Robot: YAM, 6 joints.
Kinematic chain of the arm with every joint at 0, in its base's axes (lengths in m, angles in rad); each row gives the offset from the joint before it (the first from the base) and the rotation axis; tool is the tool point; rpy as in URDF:
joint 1: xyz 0 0 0.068 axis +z
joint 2: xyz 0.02 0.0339 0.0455 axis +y
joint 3: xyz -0.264 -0.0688 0 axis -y
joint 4: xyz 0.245 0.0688 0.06 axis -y
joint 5: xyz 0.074 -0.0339 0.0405 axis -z
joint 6: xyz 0.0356 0 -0.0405 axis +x
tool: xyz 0 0 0 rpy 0 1.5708 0
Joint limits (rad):
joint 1: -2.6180..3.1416
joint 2: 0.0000..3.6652
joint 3: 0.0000..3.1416
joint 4: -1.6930..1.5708
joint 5: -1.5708..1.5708
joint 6: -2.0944..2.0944
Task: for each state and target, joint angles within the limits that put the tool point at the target. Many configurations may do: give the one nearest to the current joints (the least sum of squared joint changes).
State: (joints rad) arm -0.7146 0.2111 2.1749 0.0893 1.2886 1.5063
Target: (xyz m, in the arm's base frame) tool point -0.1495 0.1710 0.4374
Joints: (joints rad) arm -1.0080 0.0000 1.3838 -0.2428 1.4236 1.5063
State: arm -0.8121 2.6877 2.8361 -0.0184 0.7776 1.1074
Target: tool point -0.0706 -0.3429 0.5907
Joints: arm -1.6851 1.9705 2.7255 -0.5071 1.0588 1.1074
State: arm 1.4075 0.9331 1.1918 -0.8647 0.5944 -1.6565
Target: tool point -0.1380 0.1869 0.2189
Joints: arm 2.2737 1.3162 0.8820 -0.8420 0.4512 -1.6565
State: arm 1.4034 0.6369 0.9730 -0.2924 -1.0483 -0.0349
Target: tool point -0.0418 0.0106 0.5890
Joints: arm 2.0080 0.8319 1.6524 -0.0491 -1.2158 -0.0349
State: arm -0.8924 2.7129 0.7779 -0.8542 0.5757 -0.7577
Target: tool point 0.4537 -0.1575 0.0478
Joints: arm -0.2975 2.4786 1.6999 -0.4489 0.5163 -0.7577
